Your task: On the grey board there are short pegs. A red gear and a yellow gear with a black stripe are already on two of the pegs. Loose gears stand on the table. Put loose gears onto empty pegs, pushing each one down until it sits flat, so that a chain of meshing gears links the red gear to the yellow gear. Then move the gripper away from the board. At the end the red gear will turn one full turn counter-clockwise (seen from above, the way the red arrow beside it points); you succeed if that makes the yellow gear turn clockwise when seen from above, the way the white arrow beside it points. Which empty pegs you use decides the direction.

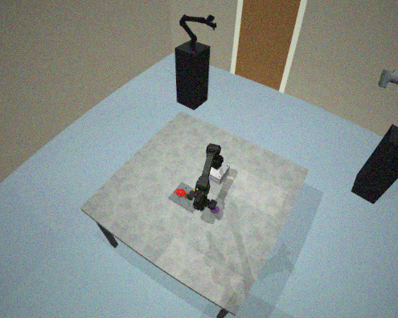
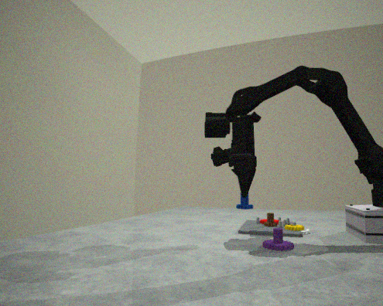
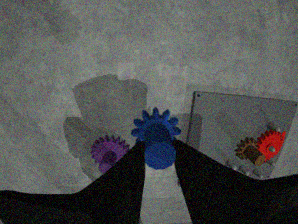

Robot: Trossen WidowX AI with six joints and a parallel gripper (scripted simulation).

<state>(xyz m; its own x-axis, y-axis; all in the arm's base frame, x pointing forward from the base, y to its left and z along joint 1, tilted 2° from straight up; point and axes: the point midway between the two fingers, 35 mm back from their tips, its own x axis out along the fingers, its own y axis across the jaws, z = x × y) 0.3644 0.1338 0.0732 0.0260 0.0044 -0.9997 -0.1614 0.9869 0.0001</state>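
The brown gear is 50 mm behind my gripper tip, 170 mm to the right of it and 80 mm below it. From my gripper tip the other things lie so: blue gear (10 mm below); then yellow gear (120 mm behind, 130 mm to the right, 90 mm below); then purple gear (80 mm behind, 50 mm to the left, 90 mm below).
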